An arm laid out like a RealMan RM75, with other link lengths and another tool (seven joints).
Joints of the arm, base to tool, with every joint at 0 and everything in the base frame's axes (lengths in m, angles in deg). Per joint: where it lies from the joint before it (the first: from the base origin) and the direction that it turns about. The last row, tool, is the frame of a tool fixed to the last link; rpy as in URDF.
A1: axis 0 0 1 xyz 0.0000 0.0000 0.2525
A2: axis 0 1 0 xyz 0.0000 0.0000 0.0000
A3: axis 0 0 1 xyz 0.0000 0.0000 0.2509
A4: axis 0 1 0 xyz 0.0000 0.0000 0.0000
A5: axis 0 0 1 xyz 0.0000 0.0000 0.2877
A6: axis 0 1 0 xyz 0.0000 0.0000 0.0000
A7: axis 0 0 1 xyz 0.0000 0.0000 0.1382
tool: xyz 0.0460 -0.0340 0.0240 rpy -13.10 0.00 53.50
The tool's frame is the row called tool.
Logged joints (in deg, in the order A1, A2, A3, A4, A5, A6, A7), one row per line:
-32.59, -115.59, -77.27, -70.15, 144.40, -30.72, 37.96
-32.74, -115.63, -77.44, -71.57, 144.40, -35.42, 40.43
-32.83, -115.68, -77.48, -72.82, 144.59, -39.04, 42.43
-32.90, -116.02, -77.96, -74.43, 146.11, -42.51, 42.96
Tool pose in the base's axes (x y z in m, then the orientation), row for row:
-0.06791, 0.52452, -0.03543, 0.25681, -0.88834, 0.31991, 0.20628
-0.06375, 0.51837, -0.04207, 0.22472, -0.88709, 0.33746, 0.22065
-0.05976, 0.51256, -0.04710, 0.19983, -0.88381, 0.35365, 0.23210
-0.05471, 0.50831, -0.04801, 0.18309, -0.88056, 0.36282, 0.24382
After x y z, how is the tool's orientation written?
As a quaternion, w x y z.
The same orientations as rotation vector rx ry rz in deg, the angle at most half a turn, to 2 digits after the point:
-138.09, 49.73, 32.07
-140.22, 53.34, 34.88
-141.57, 56.65, 37.18
-142.33, 58.64, 39.41

